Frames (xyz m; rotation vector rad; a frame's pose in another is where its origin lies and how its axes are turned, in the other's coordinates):
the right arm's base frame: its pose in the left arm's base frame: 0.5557 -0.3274 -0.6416 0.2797 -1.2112 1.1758
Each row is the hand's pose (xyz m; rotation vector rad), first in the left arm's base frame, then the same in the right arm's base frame.
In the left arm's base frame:
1: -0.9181 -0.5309 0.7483 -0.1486 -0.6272 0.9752
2: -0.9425 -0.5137 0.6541 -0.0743 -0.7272 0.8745
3: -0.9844 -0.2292 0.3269 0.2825 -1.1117 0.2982
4: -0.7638 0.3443 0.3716 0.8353 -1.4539 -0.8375
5: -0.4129 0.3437 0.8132 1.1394 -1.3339 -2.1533
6: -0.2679 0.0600 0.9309 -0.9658 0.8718 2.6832
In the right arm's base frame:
1: 1.2017 0.5638 1.5438 -0.1155 0.7047 -0.1160
2: 1.1357 0.6280 1.5080 -0.1717 0.5977 -0.2118
3: 1.0251 0.9132 1.1978 -0.4361 0.0988 -0.7099
4: 1.3526 0.9638 0.6785 -0.8281 -0.7581 -1.5383
5: 1.6800 0.5051 0.6538 -1.2683 -1.5966 -2.3228
6: 1.6061 0.2188 0.8208 1.0737 1.3441 1.7945

